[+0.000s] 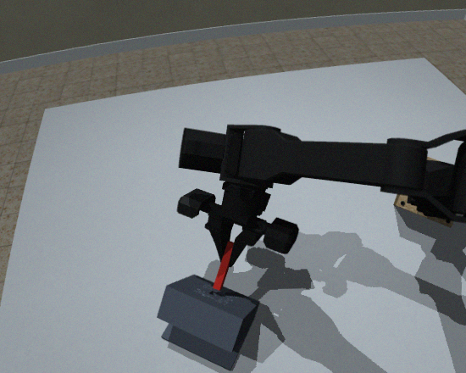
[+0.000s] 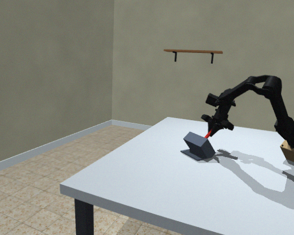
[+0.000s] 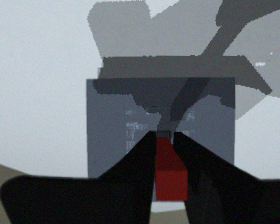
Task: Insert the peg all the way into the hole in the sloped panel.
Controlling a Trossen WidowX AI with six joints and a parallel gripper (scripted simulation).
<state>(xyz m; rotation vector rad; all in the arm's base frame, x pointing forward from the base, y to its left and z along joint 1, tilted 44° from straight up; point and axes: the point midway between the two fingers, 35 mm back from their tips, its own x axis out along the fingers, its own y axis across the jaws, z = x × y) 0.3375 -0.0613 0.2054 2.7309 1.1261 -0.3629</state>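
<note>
Now: hand 2 cm to the right of the red peg, 2 cm above it and 1 cm short of it. From my hand the other things lie so: flat base plate (12 cm below, 9 cm to the left, 6 cm ahead).
</note>
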